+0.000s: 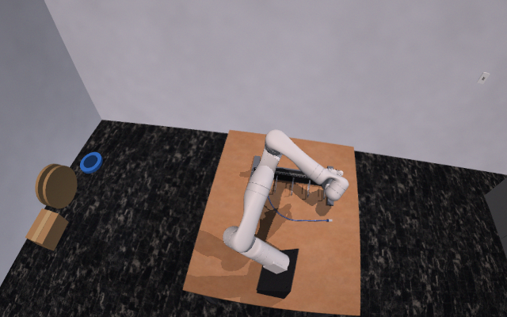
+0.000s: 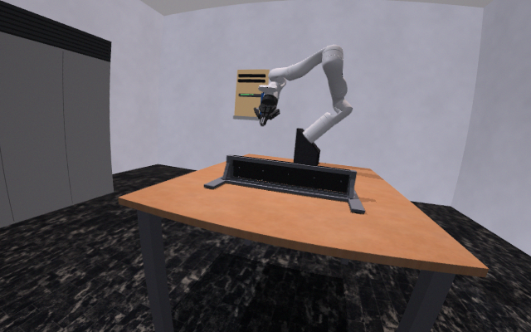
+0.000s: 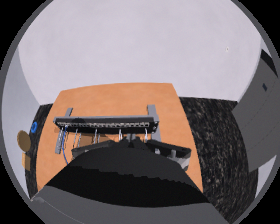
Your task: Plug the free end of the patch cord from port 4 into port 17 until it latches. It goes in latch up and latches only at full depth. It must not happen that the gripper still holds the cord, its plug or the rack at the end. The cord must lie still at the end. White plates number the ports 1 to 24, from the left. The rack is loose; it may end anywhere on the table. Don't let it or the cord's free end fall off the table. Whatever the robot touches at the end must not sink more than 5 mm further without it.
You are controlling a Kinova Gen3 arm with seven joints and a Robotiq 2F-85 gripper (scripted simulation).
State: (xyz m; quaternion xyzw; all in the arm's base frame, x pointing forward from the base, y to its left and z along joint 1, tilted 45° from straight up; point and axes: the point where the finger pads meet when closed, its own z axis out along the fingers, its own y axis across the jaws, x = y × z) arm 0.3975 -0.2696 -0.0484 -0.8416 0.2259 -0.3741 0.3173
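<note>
My gripper is now 24 cm above the plug, 12 cm past it and 8 cm to the left of it.
</note>
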